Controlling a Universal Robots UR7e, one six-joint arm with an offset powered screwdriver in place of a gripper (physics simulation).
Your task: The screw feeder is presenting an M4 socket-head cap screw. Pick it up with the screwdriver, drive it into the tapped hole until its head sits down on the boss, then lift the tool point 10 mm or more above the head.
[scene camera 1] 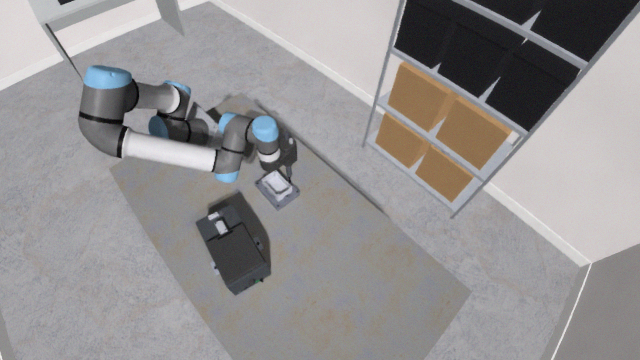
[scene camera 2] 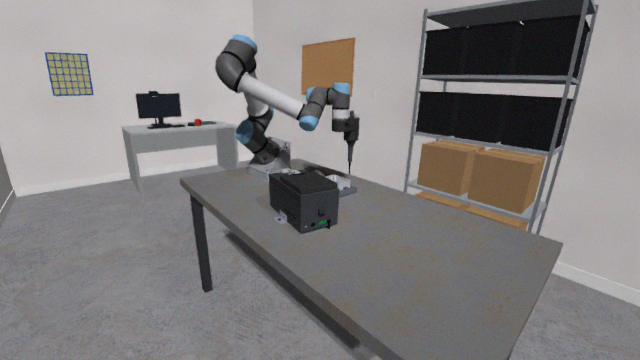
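The screw feeder [scene camera 1: 239, 256] [scene camera 2: 304, 202] is a dark box on the table. The M4 screw is too small to make out in either view. A pale, open-topped housing [scene camera 1: 276, 185] [scene camera 2: 341, 181] sits on a dark grey plate [scene camera 1: 278, 204] [scene camera 2: 351, 191]; its boss and tapped hole cannot be made out. My screwdriver [scene camera 1: 290, 179] [scene camera 2: 349, 172] points straight down at the back right side of the housing, apart from the feeder. Its tip is at or just above the level of the housing's rim. Whether a screw is on the tip cannot be told.
The arm's base [scene camera 2: 270, 157] stands at the far end of the table [scene camera 1: 325, 280] [scene camera 2: 400, 260]. A shelf rack [scene camera 1: 382, 80] [scene camera 2: 420, 55] with black bins and brown boxes stands beyond the table's right side. A desk [scene camera 2: 175, 131] with a monitor [scene camera 2: 158, 106] is farther back.
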